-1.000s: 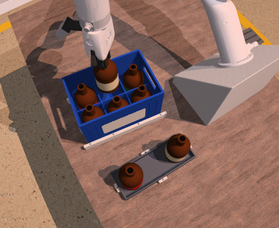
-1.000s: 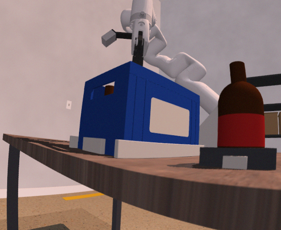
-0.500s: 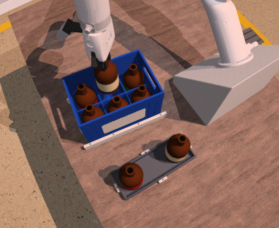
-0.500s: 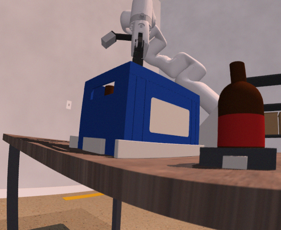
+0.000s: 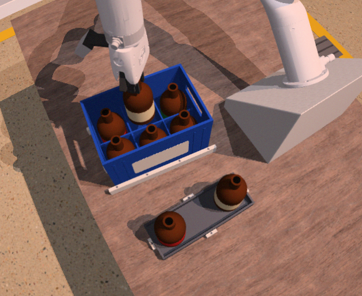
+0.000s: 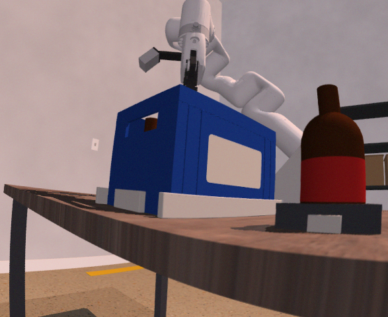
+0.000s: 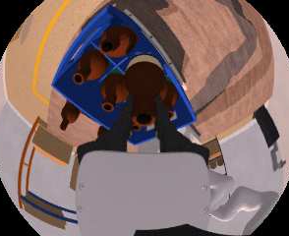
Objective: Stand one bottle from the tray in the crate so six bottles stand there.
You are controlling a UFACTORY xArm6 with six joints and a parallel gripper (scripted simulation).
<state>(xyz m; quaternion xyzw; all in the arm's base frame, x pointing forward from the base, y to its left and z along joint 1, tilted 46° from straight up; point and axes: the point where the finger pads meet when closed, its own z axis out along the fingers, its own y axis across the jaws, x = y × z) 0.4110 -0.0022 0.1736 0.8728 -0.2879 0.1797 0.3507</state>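
Now: the blue crate 40 mm to the left of my hand and 150 mm below it. Also, from my hand: grey tray: 30 mm behind, 300 mm to the left, 220 mm below; cream-labelled bottle: 120 mm behind, 290 mm to the left, 150 mm below; red-labelled bottle: 60 mm ahead, 300 mm to the left, 150 mm below.
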